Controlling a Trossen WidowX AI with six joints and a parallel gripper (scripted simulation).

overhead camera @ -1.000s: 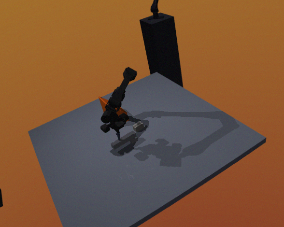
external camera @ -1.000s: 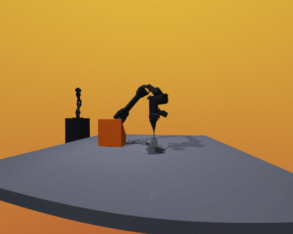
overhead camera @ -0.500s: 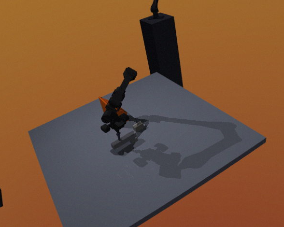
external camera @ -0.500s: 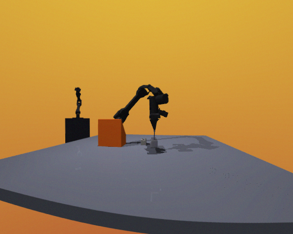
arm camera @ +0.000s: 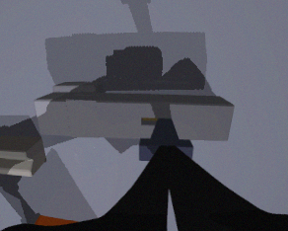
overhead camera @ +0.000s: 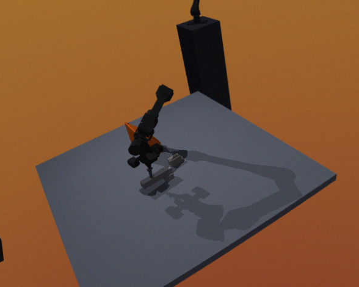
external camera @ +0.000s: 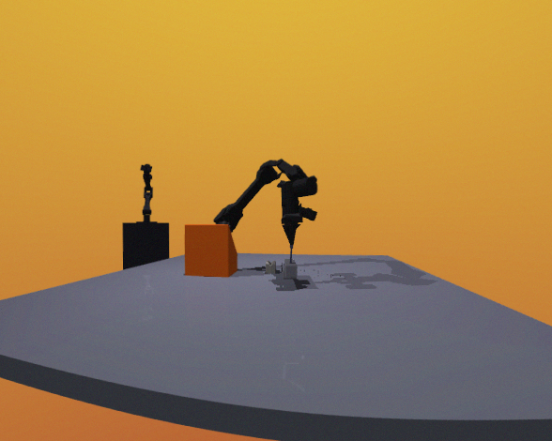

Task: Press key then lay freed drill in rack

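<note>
The blue key lies 3 cm below my gripper tip. Round my gripper tip: drill: 8 cm below, 5 cm to the left, 1 cm behind; rack: 18 cm to the left, 11 cm below, 11 cm behind.
</note>
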